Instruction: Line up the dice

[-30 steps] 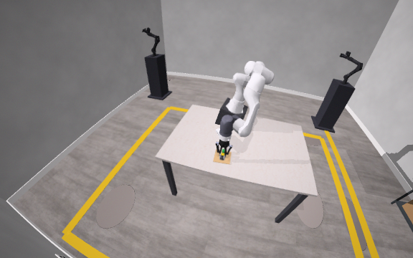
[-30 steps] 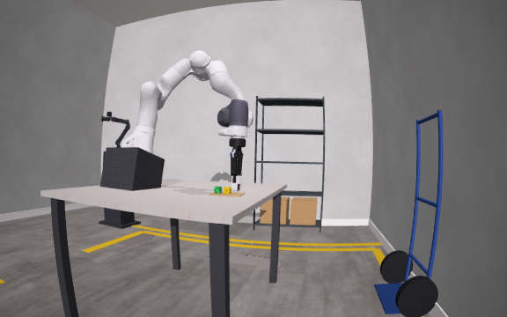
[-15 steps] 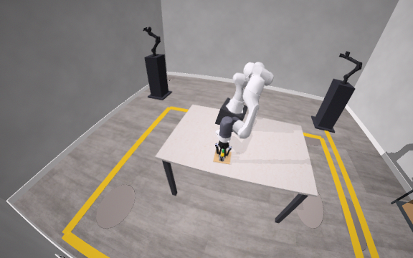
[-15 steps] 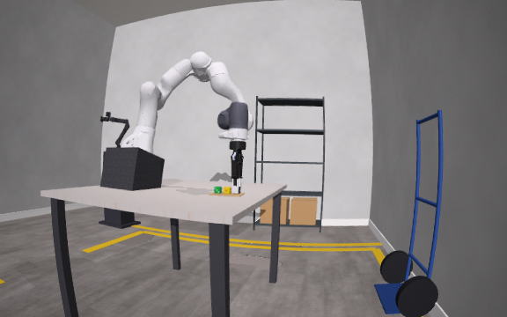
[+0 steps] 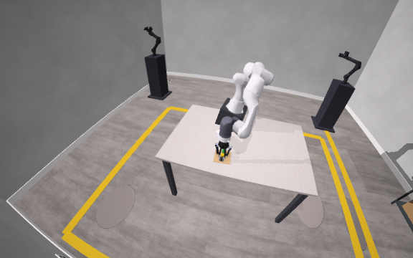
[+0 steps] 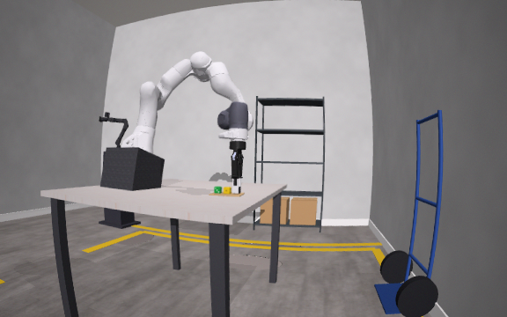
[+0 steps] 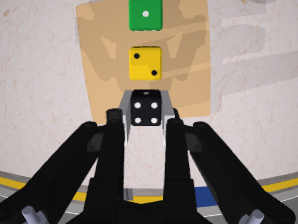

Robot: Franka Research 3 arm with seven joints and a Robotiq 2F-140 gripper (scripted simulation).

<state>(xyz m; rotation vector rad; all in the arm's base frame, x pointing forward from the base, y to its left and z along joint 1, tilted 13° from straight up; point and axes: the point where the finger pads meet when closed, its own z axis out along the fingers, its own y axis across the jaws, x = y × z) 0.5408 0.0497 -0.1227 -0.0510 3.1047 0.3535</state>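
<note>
Now: the black die 2 cm below my hand. Also, from my hand: yellow die 4 cm behind, 2 cm below; then green die 9 cm behind, 2 cm below; then tan mat 4 cm below, 4 cm behind.
</note>
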